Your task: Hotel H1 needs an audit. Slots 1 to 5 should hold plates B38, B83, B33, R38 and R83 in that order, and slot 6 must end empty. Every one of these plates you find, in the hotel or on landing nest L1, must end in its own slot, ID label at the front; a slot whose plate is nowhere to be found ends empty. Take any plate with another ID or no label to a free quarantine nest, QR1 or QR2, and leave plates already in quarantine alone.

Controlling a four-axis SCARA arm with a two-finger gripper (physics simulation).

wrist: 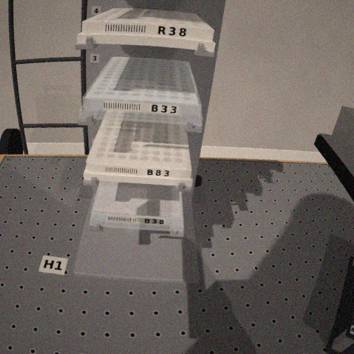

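Hotel H1 (130,261) stands at centre-left, labels facing me. White plate R38 (148,37) is in slot 4 at the top. Clear plate B33 (145,100) is in slot 3. White plate B83 (137,162) is in the slot below, and clear plate B38 (135,207) is lowest. Each ID label is at the front. The slots above R38 are out of view. My gripper is open with nothing between its fingers; a dark part of it shows at the right edge, apart from the plates. Landing nest L1 cannot be made out.
The H1 tag (53,265) lies on the perforated deck (120,325) left of the hotel base. A black hand truck (50,60) stands behind at the left. A dark object (342,315) is at the lower right edge. Shadows fall across the deck on the right.
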